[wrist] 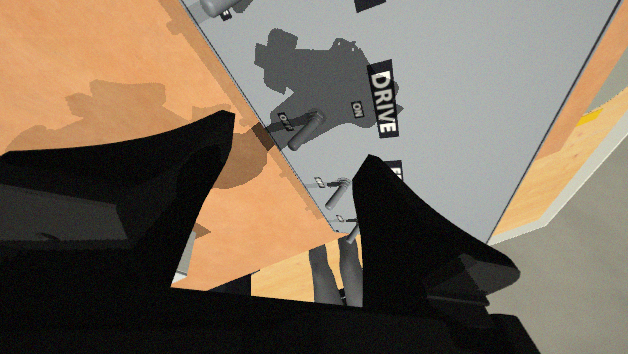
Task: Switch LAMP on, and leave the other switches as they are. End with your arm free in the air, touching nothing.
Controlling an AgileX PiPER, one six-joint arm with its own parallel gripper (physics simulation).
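My gripper point(301, 151) is open with nothing between its fingers, and its fingertips stand in front of the grey switch panel point(450, 100). The label LAMP does not show readably. At the top left edge, part of a switch lever point(217, 6) shows beside a cut-off small label point(226, 14); part of a dark label point(370, 4) shows at the top edge. The DRIVE lever point(305, 131) shows between the fingertips in this view, its tip on the side of its OFF label point(285, 121), away from its ON label point(357, 109).
The DRIVE label point(383, 99) is readable. Further along are a second lever point(337, 194), a label point(396, 170) partly hidden by the right finger, and a third lever point(353, 233), also partly hidden. Grey legs point(325, 275) show beyond the orange table top point(235, 240). Arm shadows fall on panel and table.
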